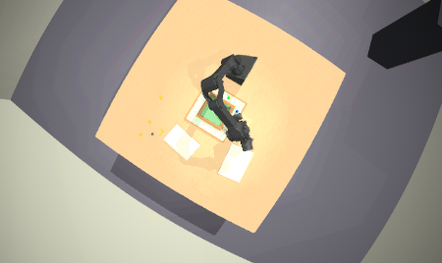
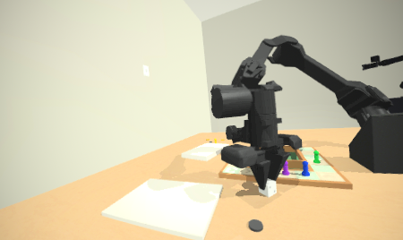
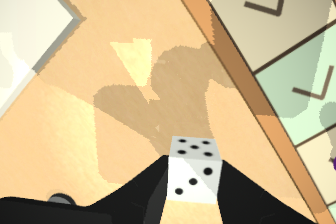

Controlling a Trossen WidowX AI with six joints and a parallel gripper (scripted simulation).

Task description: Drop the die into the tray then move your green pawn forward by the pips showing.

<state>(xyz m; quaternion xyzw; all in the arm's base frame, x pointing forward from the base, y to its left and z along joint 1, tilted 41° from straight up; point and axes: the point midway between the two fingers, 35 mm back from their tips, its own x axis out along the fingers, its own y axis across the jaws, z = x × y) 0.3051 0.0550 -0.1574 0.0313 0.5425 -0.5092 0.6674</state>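
Right now my gripper tip is 150 mm past the green pawn, 140 mm to the left of it and 20 mm below it. From my gripper tip the other things lie so: purple pawn (50 mm behind, 60 mm to the right, 20 mm above); blue pawn (100 mm behind, 60 mm to the right, 20 mm above); white die (right at my gripper tip).
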